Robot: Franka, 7 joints.
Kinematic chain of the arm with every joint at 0, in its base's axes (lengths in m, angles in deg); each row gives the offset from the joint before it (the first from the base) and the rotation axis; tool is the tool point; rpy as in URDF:
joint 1: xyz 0 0 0.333 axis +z
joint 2: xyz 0 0 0 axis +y
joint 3: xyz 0 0 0.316 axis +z
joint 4: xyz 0.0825 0 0 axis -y
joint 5: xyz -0.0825 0 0.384 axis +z
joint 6: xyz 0 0 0 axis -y
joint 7: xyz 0.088 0 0 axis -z
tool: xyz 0 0 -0.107 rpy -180 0 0
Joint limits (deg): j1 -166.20..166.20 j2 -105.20..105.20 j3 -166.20..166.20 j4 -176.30..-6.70 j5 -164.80..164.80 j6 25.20..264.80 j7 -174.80..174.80
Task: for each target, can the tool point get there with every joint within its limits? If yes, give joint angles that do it. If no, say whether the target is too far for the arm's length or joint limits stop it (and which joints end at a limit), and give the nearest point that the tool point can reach.
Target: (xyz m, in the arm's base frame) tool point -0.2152 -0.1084 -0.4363
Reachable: no: joint limits stop it (at a limit: joint 2) | nearest point -0.2200 -0.1108 -0.3595 | short by 0.077 m
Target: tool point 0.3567 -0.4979 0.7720
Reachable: yes | joints -32.23 3.57 -23.77 -80.91 -138.40 144.20 116.58
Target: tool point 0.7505 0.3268 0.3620
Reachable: yes | joints 42.45 69.26 -43.27 -35.50 -19.66 109.68 115.39
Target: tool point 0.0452 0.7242 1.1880
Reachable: no: too far | nearest point 0.0346 0.5540 0.9871 | short by 0.264 m
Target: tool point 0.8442 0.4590 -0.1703
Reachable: no: too far | nearest point 0.6677 0.3630 -0.0650 | short by 0.227 m
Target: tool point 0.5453 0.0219 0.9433
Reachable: yes | joints 64.00 28.72 -98.61 -58.75 110.50 137.75 130.43
